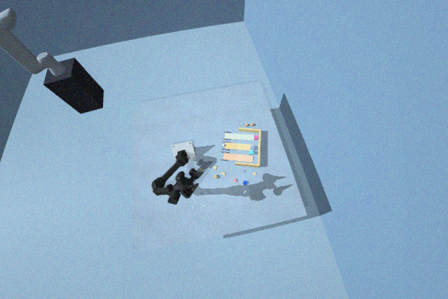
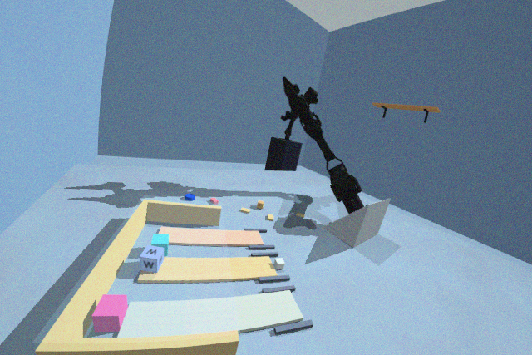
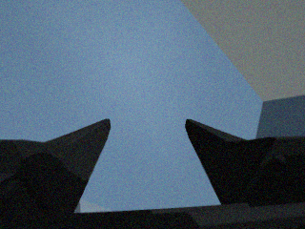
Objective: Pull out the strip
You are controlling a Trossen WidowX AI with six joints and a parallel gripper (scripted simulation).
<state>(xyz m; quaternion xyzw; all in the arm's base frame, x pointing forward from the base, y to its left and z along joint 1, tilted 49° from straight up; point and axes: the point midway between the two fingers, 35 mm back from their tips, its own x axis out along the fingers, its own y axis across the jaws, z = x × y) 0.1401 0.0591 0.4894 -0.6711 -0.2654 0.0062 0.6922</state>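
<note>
Right now the cream knob is 45 cm below my gripper tip, 33 cm to the left of it and 21 cm ahead of it. Also, from my gripper tip: blue disc (45 cm below, 29 cm ahead, 2 cm to the right); pink piece (45 cm below, 22 cm ahead, 2 cm to the left); yellow strip (45 cm below, 34 cm ahead, 29 cm to the left).
</note>
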